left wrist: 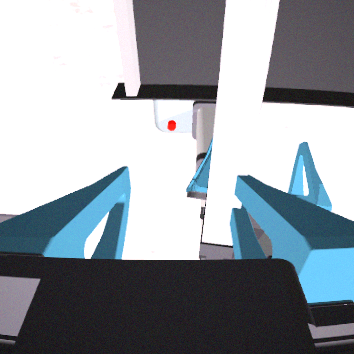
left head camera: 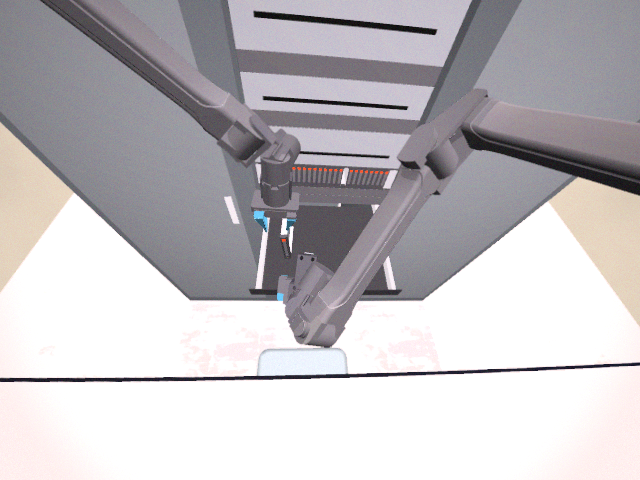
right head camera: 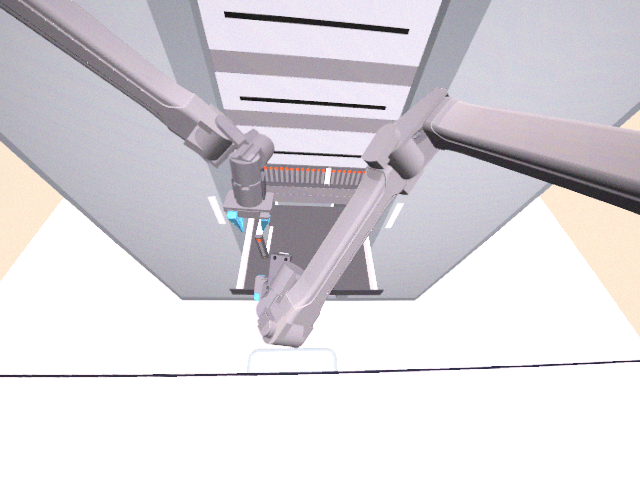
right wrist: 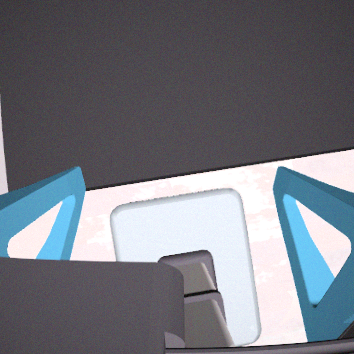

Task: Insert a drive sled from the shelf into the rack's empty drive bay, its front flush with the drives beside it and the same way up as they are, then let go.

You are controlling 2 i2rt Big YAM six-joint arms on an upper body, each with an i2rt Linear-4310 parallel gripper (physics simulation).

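Places are measured from the left arm's base along level axes (x right, y ahead, z up), in metres.
Where they show: left gripper, between the fingertips: (left wrist: 177,176) (left head camera: 276,231) (right head camera: 253,231); right gripper, between the fingertips: (left wrist: 261,134) (right wrist: 178,176).
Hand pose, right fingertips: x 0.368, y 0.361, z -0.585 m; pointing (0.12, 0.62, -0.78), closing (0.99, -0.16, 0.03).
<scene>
Each offset is from my right fingertips to the top centre of the thing. "pt": to the spot under its first point. Level surfaces: height alone.
A white drive sled @(dx -0.059, dy +0.094, dz +0.172 m) (left head camera: 283,240) (right head camera: 259,240) (left wrist: 237,125) with a dark, orange-marked front appears to stand on edge on the dark shelf @(dz -0.096 m) (left head camera: 330,227) (right head camera: 305,227) (left wrist: 175,45) (right wrist: 175,90), front toward the viewer. My left gripper (left head camera: 278,228) (right head camera: 253,229) (left wrist: 177,176) is partly open above it; the sled lies by the right-hand finger in the left wrist view, well apart from the other. My right gripper (left head camera: 282,286) (right head camera: 258,286) (right wrist: 178,176) is wide open and empty near the shelf front. Orange-marked drives @(pt dx +0.030, dy +0.370, dz +0.076 m) (left head camera: 317,176) (right head camera: 294,176) line the rack; I cannot make out the empty bay, as my arms cover part of the row.
White rails @(pt dx -0.151, dy +0.136, dz -0.064 m) (left head camera: 262,253) (right head camera: 245,253) edge the shelf. Grey rack side panels @(pt dx -0.549, dy +0.350, dz +0.146 m) (left head camera: 129,155) (right head camera: 113,155) stand at both sides. My right forearm crosses over the shelf at the right. A pale rounded base @(dz -0.887 m) (left head camera: 302,361) (right wrist: 227,225) is in front of the shelf.
</scene>
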